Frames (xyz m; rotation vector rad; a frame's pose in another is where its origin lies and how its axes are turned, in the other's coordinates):
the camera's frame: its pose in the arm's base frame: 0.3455 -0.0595 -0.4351 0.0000 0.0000 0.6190
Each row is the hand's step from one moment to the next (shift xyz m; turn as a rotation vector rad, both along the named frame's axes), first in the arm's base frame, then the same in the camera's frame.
Working: the arm's base frame: its pose in the camera's frame: -0.2469 0.2489 0.4351 0.0000 0.0000 -0.6190

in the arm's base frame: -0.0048 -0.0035 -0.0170 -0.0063 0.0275 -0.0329
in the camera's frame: -0.0059 -0.0001 -0.0170 0.0108 0.0261 -0.0329
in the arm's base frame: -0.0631 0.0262 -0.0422 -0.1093 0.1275 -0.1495
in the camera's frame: -0.0362 0.0580 -0.0422 -0.0150 0.1673 -0.1495
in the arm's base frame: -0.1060 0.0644 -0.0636 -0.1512 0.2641 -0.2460
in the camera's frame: -0.0490 0.1140 -0.0636 0.0301 0.3028 -0.2460
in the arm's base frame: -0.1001 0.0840 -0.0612 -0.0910 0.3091 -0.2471
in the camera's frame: -0.0328 0.1265 -0.0612 0.1052 0.3045 -0.2471
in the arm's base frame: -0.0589 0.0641 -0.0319 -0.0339 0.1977 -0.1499
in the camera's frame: -0.0108 0.0864 -0.0319 0.0871 0.1807 -0.1499
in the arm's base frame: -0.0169 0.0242 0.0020 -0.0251 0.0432 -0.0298
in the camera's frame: 0.0003 0.0295 0.0020 0.0046 0.0497 -0.0298
